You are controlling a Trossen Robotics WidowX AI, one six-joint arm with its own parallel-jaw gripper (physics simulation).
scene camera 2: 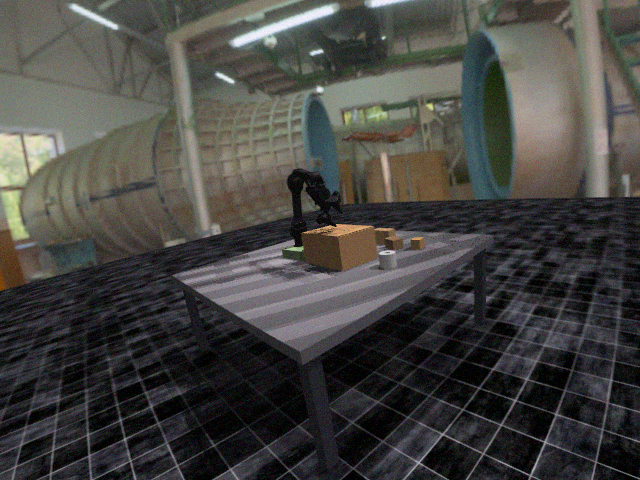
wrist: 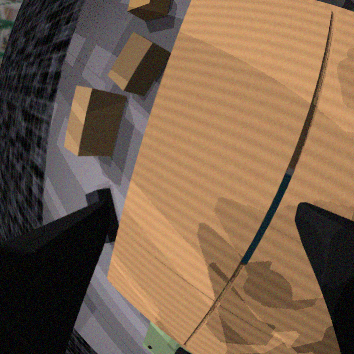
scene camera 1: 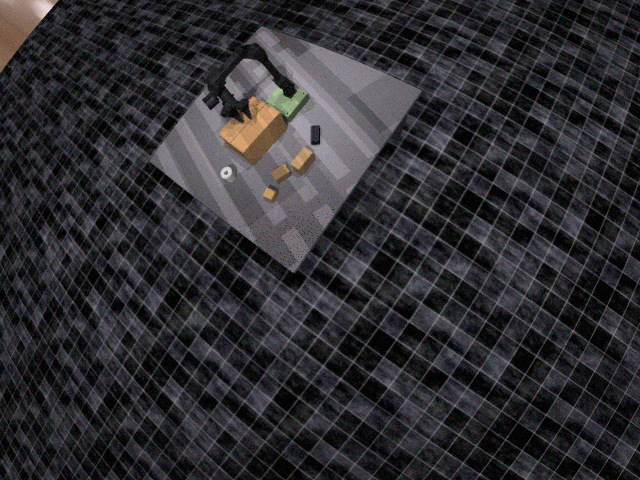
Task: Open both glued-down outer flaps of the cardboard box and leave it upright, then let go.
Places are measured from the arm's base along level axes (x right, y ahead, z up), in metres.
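Pixels of known places: gripper, fingertip midpoint: (scene camera 2: 339, 219) (wrist: 206, 212) (scene camera 1: 246, 120); arm's base, link origin: (scene camera 2: 300, 245) (scene camera 1: 290, 92).
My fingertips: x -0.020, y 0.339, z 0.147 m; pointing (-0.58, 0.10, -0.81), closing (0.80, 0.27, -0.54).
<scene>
Ahead of a thing's pixels: the offset from my fingertips to its middle. "*": to the spot under its first point.
The cardboard box @(dx +0.021, dy -0.007, dz -0.121 m) (scene camera 1: 266, 140) (scene camera 2: 359, 249) (wrist: 200, 125) stands upright on the table. Its two outer flaps lie flat across the top in the wrist view, the left flap @(* dx -0.028, dy +0.054, dz -0.043 m) (wrist: 225, 100) and the right flap @(* dx +0.047, dy +0.039, dz -0.043 m) (wrist: 335, 165), and meet at a narrow curved seam. A dark teal strip @(dx +0.021, dy -0.007, dz -0.128 m) (wrist: 267, 217) shows along the middle of the seam. My gripper (scene camera 1: 246, 119) (scene camera 2: 330, 223) (wrist: 206, 212) is open and empty above the box top, its fingers wide apart on either side of the seam. Whether a fingertip touches the cardboard cannot be told.
Three small cardboard blocks @(dx -0.333, dy -0.014, dz -0.159 m) (scene camera 1: 302, 160) @(dx -0.267, dy +0.105, dz -0.174 m) (scene camera 2: 393, 242) (wrist: 97, 125) stand beside the box. A white roll @(dx +0.002, dy +0.280, dz -0.168 m) (scene camera 1: 226, 173) (scene camera 2: 387, 260) stands near its other end. A black block @(dx -0.279, dy -0.194, dz -0.182 m) (scene camera 1: 315, 134) lies farther right in scene camera 1. The arm's green base plate (scene camera 1: 294, 107) (scene camera 2: 293, 252) (wrist: 160, 341) sits close to the box.
</scene>
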